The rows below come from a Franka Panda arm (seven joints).
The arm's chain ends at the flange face. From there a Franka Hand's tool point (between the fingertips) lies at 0.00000 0.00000 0.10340 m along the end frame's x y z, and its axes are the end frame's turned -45 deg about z.
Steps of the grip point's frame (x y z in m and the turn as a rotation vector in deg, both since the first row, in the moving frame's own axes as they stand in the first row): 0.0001, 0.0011, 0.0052, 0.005, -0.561, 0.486; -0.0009, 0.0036, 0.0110, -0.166, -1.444, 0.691; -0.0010, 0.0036, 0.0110, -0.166, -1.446, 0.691; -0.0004, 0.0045, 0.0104, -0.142, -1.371, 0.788; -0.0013, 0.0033, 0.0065, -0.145, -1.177, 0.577; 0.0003, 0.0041, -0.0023, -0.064, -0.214, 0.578; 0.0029, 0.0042, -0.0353, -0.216, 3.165, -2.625; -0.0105, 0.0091, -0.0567, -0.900, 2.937, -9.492
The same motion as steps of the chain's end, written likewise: 0.0016, 0.0000, 0.0052, -0.393, -0.400, 0.486; 0.0036, 0.0011, 0.0110, -1.138, -0.904, 0.691; 0.0035, 0.0012, 0.0110, -1.140, -0.905, 0.691; 0.0045, 0.0015, 0.0104, -1.070, -0.869, 0.788; 0.0027, 0.0016, 0.0065, -0.935, -0.730, 0.577; 0.0033, 0.0023, -0.0023, -0.197, -0.106, 0.578; 0.0008, 0.0048, -0.0351, 2.085, 2.391, -2.625; -0.0056, 0.0169, -0.0566, 1.440, 2.713, -9.492
